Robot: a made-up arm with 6 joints.
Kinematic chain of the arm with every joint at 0, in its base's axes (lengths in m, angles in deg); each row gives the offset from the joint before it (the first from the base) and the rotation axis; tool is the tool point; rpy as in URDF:
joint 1: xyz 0 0 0.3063 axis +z
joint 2: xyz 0 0 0 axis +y
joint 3: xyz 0.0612 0 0.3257 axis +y
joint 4: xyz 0.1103 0 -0.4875 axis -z
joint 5: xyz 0 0 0 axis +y
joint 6: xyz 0.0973 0 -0.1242 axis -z
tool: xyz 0 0 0 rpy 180 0 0
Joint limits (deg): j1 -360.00..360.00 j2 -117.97..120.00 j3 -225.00..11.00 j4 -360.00..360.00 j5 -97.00..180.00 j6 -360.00..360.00
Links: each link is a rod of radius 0.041 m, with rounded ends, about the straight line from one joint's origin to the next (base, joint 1, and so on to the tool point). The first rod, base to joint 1, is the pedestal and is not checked.
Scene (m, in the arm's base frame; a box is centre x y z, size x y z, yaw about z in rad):
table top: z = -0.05
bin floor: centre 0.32 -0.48 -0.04 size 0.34 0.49 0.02 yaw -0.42
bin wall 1: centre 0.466 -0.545 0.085 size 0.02 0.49 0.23 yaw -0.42
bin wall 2: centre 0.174 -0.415 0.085 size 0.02 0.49 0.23 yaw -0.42
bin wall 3: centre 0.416 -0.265 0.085 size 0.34 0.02 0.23 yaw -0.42
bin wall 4: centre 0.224 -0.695 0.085 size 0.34 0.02 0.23 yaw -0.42
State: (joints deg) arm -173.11 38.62 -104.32 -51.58 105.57 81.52
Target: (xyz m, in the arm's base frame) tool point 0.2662 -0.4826 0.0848
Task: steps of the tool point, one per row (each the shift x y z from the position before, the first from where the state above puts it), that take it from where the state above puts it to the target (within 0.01 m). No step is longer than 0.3 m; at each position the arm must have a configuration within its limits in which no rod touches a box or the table.
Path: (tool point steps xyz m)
1: 0.0384 -0.1094 0.2154
2: 0.1100 -0.0765 0.1966
3: 0.1609 -0.0214 0.1617
4: 0.1841 0.0450 0.1132
5: 0.1761 0.1102 0.0544
6: -0.0923 -0.2050 -0.0735
7: 0.0073 -0.2023 -0.1343
8: 0.0920 -0.1480 -0.1790
9: 0.1383 -0.0583 -0.2026
10: 0.1342 0.0404 -0.2026
11: 0.0840 0.1203 -0.1796

